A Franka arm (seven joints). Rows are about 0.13 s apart.
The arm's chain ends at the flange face. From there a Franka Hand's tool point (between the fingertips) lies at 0.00 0.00 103.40 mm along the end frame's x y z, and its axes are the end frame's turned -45 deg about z.
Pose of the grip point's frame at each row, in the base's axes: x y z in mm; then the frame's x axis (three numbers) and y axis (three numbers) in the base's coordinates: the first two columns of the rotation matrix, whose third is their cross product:
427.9 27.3 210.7 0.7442 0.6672 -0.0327 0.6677 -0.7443 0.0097
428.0 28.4 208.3 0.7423 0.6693 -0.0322 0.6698 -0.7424 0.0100
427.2 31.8 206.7 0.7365 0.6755 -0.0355 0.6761 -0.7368 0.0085
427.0 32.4 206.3 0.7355 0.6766 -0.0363 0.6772 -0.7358 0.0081
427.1 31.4 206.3 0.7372 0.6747 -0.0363 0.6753 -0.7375 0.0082
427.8 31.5 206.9 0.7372 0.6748 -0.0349 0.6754 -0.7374 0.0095
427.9 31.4 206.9 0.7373 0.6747 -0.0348 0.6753 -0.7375 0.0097
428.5 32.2 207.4 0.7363 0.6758 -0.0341 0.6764 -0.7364 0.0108
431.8 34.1 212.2 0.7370 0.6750 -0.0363 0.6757 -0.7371 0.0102
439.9 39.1 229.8 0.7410 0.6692 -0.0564 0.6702 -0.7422 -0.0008
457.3 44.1 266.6 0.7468 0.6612 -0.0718 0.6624 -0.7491 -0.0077
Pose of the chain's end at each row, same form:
429.7 30.3 314.0 0.9984 -0.0545 -0.0163 -0.0541 -0.9981 0.0300
429.8 31.4 311.6 0.9985 -0.0517 -0.0157 -0.0513 -0.9982 0.0298
429.3 34.9 310.0 0.9989 -0.0433 -0.0191 -0.0427 -0.9986 0.0311
429.2 35.6 309.6 0.9989 -0.0419 -0.0199 -0.0412 -0.9987 0.0314
429.3 34.6 309.6 0.9988 -0.0444 -0.0199 -0.0438 -0.9986 0.0315
429.8 34.7 310.2 0.9989 -0.0443 -0.0180 -0.0437 -0.9986 0.0314
429.9 34.6 310.2 0.9989 -0.0444 -0.0177 -0.0438 -0.9986 0.0315
430.3 35.4 310.7 0.9989 -0.0429 -0.0165 -0.0424 -0.9986 0.0317
433.9 37.4 315.5 0.9989 -0.0439 -0.0185 -0.0433 -0.9985 0.0329
444.3 42.9 333.0 0.9979 -0.0516 -0.0404 -0.0501 -0.9980 0.0393
463.4 48.4 369.7 0.9965 -0.0622 -0.0562 -0.0597 -0.9972 0.0453

